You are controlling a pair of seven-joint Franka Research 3 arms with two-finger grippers.
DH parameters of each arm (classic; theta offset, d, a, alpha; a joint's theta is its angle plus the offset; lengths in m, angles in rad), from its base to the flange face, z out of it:
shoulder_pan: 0 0.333 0 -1.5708
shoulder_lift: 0 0 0 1.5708
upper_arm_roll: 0 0.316 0.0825 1.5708
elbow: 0 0 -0.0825 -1.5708
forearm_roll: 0 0.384 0 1.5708
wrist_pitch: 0 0 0.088 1.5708
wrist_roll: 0 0.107 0 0
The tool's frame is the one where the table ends.
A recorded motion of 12 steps. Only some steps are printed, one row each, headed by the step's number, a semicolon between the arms.
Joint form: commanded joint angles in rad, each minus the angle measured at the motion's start. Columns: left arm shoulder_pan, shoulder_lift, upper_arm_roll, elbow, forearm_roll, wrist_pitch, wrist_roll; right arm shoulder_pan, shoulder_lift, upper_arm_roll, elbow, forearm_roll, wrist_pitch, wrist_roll.
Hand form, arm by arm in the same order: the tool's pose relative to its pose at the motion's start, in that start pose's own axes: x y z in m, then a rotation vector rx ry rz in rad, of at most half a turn. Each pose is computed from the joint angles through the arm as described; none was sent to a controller.
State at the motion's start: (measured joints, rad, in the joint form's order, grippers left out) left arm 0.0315 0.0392 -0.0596 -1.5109 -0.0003 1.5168 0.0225; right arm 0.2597 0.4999 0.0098 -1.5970 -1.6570 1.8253 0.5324
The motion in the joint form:
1: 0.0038 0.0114 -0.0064 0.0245 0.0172 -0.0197 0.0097; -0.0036 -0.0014 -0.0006 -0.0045 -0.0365 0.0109 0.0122
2: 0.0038 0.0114 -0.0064 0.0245 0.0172 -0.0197 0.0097; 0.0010 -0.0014 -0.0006 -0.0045 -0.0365 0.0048 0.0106
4: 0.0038 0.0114 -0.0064 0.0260 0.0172 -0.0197 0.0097; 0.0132 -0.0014 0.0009 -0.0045 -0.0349 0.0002 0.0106
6: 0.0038 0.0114 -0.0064 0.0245 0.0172 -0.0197 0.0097; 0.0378 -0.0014 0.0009 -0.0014 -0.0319 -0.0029 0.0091
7: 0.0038 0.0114 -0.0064 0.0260 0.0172 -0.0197 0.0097; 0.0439 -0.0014 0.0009 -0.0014 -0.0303 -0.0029 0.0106
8: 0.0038 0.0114 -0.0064 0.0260 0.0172 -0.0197 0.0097; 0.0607 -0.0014 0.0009 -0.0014 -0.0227 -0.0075 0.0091
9: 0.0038 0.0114 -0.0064 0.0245 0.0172 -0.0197 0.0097; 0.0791 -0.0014 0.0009 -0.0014 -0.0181 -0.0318 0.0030
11: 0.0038 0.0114 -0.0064 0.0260 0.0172 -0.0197 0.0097; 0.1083 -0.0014 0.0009 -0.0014 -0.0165 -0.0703 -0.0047
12: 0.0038 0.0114 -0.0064 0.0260 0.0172 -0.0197 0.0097; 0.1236 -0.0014 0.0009 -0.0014 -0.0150 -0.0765 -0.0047
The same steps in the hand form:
1: 0.0015 -0.0008 -0.0034 0.0161 -0.0070 0.0111; 0.0006 0.0009 0.0015 -0.0242 0.0232 -0.0001
2: 0.0015 -0.0008 -0.0034 0.0161 -0.0070 0.0111; 0.0012 0.0011 -0.0010 -0.0273 0.0226 -0.0018
4: 0.0015 -0.0008 -0.0041 0.0161 -0.0055 0.0111; 0.0042 0.0007 -0.0094 -0.0276 0.0313 -0.0017
6: 0.0015 -0.0008 -0.0034 0.0161 -0.0070 0.0111; 0.0103 0.0011 -0.0252 -0.0274 0.0519 -0.0005
7: 0.0015 -0.0008 -0.0041 0.0161 -0.0055 0.0111; 0.0116 0.0008 -0.0293 -0.0260 0.0572 0.0011
8: 0.0015 -0.0008 -0.0041 0.0161 -0.0055 0.0111; 0.0147 -0.0002 -0.0400 -0.0220 0.0662 0.0006
9: 0.0015 -0.0008 -0.0034 0.0161 -0.0070 0.0111; 0.0164 0.0002 -0.0500 -0.0307 0.0614 -0.0046
11: 0.0015 -0.0008 -0.0041 0.0161 -0.0055 0.0111; 0.0189 0.0011 -0.0660 -0.0492 0.0565 -0.0119
12: 0.0015 -0.0008 -0.0041 0.0161 -0.0055 0.0111; 0.0212 0.0008 -0.0757 -0.0511 0.0658 -0.0120

